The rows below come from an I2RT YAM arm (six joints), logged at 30 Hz.
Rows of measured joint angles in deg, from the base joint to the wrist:
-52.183 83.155 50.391 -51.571 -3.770 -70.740
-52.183 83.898 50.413 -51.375 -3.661 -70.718
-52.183 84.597 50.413 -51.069 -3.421 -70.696
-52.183 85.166 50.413 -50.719 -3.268 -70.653
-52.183 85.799 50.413 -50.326 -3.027 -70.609
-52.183 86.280 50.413 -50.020 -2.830 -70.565
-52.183 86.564 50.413 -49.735 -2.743 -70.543
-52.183 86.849 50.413 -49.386 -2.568 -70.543
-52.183 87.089 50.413 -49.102 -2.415 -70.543
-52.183 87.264 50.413 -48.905 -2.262 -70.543
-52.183 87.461 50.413 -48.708 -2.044 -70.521
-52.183 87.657 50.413 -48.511 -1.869 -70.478
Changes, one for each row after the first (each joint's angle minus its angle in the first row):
0.000 0.743 0.022 0.196 0.109 0.022
0.000 1.442 0.022 0.502 0.349 0.044
0.000 2.011 0.022 0.852 0.502 0.087
0.000 2.644 0.022 1.245 0.743 0.131
0.000 3.125 0.022 1.551 0.940 0.175
0.000 3.409 0.022 1.836 1.027 0.197
0.000 3.694 0.022 2.185 1.202 0.197
0.000 3.934 0.022 2.469 1.355 0.197
0.000 4.109 0.022 2.666 1.508 0.197
0.000 4.306 0.022 2.863 1.726 0.219
0.000 4.502 0.022 3.060 1.901 0.262

